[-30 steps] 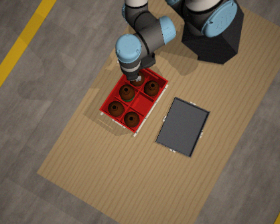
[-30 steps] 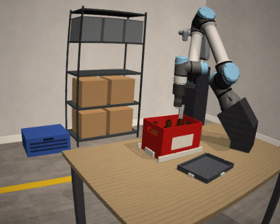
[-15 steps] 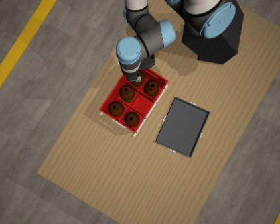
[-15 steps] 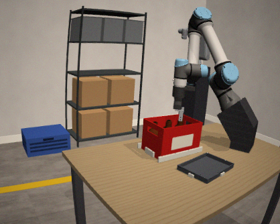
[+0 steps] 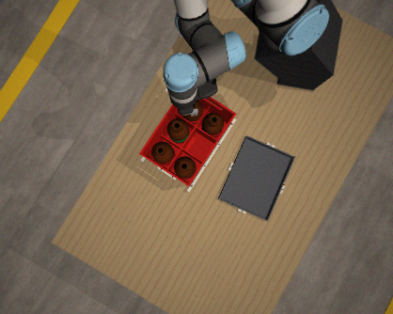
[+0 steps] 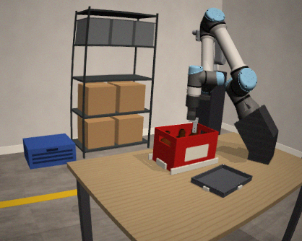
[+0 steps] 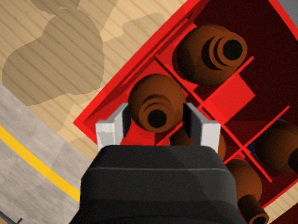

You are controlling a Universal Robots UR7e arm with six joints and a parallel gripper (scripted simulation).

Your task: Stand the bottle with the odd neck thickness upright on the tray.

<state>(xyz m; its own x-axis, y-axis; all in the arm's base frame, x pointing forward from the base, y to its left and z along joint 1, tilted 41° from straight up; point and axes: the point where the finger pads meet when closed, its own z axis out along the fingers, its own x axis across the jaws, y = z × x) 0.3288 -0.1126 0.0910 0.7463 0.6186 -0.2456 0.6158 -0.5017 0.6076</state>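
The red crate is 90 mm ahead of my hand, 80 mm below it and 30 mm to the left of it. Also, from my hand: dark grey tray (310 mm to the left, 150 mm below, 100 mm ahead).
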